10 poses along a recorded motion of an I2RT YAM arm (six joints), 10 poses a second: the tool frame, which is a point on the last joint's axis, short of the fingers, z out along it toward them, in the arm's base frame.
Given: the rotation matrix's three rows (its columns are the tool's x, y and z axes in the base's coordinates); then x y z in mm. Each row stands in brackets.
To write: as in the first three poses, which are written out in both.
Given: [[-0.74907, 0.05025, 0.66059], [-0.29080, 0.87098, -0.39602], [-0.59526, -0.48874, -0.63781]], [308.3, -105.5, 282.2]
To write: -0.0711, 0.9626, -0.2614, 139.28, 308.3, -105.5, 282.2
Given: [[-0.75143, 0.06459, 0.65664], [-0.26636, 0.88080, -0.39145], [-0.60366, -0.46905, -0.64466]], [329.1, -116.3, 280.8]
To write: -0.0594, 0.9655, -0.2535, 139.26, 329.1, -116.3, 280.8
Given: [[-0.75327, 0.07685, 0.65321], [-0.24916, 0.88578, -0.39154], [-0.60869, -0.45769, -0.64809]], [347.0, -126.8, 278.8]
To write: -0.0507, 0.9670, -0.2498, 139.27, 347.0, -126.8, 278.8
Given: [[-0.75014, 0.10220, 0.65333], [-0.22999, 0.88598, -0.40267], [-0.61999, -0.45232, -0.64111]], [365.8, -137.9, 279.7]
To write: -0.0377, 0.9669, -0.2523, 138.82, 365.8, -137.9, 279.7
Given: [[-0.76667, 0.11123, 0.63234], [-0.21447, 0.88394, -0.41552], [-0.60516, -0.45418, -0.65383]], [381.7, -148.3, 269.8]
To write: -0.0302, 0.9666, -0.2544, 140.20, 381.7, -148.3, 269.8
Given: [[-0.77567, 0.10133, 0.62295], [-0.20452, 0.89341, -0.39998], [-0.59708, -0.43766, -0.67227]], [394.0, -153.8, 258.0]
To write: -0.0299, 0.9696, -0.2431, 141.01, 394.0, -153.8, 258.0
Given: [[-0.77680, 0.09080, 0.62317], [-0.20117, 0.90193, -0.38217], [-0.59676, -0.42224, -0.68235]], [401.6, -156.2, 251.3]
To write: -0.0319, 0.9720, -0.2326, 141.13, 401.6, -156.2, 251.3
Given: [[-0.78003, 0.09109, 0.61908], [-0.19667, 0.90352, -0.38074], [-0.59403, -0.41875, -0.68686]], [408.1, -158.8, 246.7]
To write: -0.0305, 0.9725, -0.2307, 141.41, 408.1, -158.8, 246.7
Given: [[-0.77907, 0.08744, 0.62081], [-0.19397, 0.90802, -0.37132], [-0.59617, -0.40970, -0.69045]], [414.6, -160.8, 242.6]
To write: -0.0307, 0.9738, -0.2252, 141.33, 414.6, -160.8, 242.6
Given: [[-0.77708, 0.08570, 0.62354], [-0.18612, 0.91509, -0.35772], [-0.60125, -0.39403, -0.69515]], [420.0, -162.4, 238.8]
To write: -0.0289, 0.9758, -0.2166, 141.13, 420.0, -162.4, 238.8
